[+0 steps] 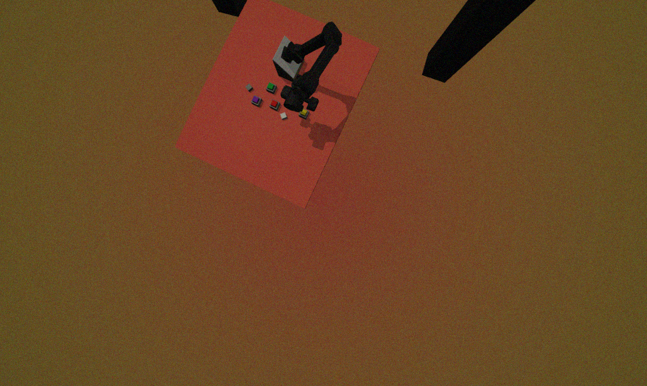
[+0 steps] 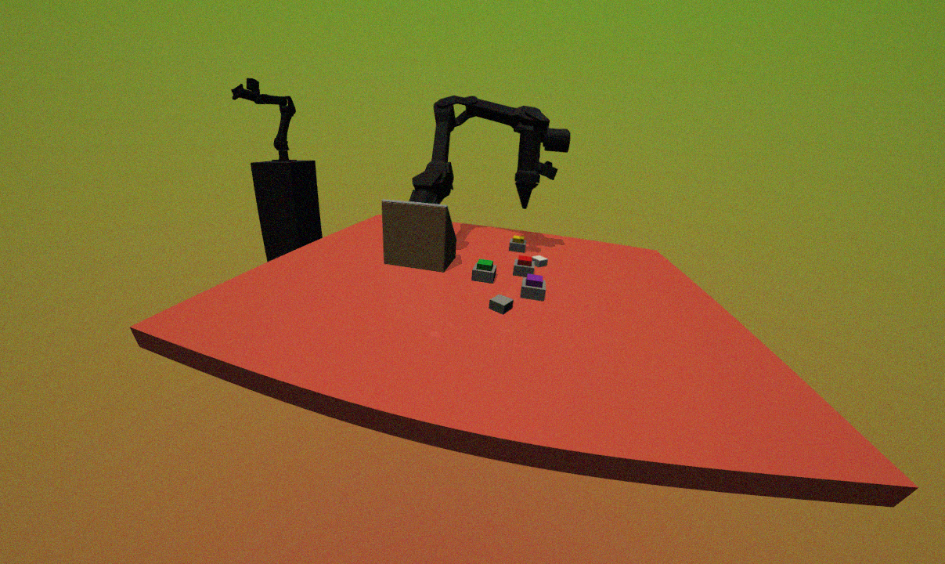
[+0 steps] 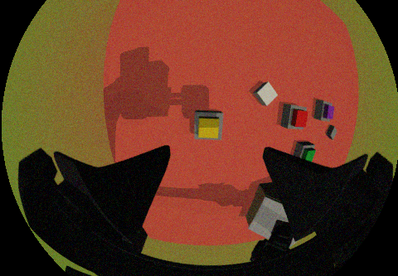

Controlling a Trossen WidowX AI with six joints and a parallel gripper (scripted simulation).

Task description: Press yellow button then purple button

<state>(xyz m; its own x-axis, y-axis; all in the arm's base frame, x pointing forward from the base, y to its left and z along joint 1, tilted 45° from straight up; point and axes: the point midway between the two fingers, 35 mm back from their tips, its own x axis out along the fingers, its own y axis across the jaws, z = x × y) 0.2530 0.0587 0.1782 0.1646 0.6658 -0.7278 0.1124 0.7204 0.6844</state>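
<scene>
The yellow button lies 10 cm below my gripper tip. From my gripper tip the other things lie so: red button (18 cm to the right, 10 cm below); then green button (23 cm to the right, 10 cm below, 10 cm behind); then white block (12 cm below, 11 cm to the right, 4 cm ahead).
</scene>
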